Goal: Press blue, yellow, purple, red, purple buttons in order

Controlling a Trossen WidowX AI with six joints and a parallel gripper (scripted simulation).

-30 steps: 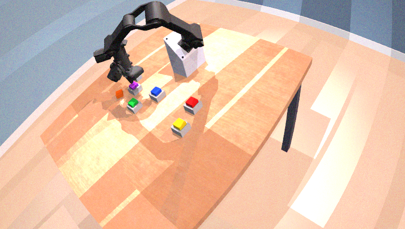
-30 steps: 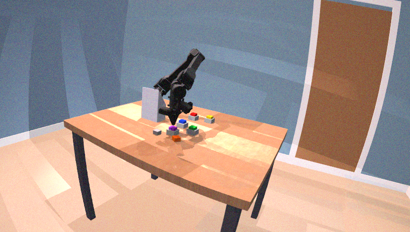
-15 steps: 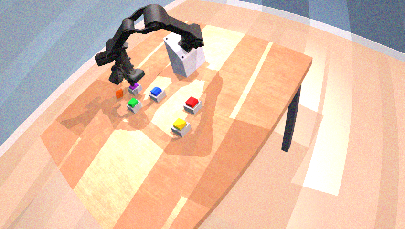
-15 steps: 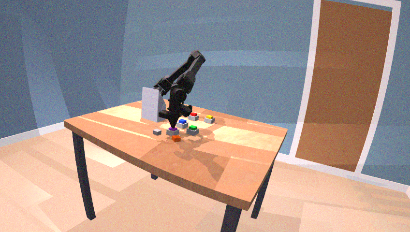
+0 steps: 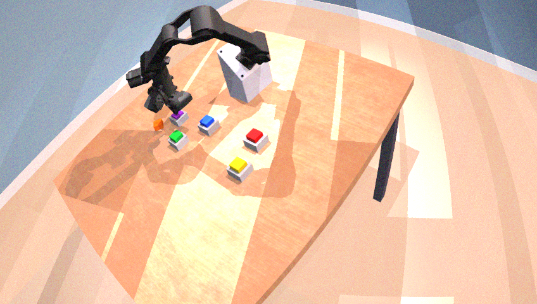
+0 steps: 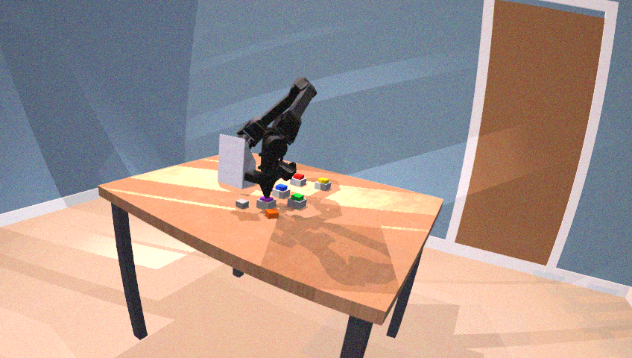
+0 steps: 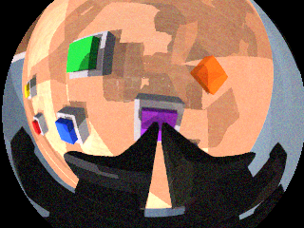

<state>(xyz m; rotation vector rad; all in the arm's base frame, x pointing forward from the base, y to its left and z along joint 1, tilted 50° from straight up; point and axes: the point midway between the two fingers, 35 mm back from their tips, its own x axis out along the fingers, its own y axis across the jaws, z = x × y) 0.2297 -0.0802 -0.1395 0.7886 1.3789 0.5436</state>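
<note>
Now: gripper tip right at the purple button. From my gripper tip the other things lie so: orange block: 50 mm ahead, 60 mm to the right, 20 mm below; then blue button: 10 mm behind, 130 mm to the left; then green button: 80 mm ahead, 70 mm to the left.
</note>
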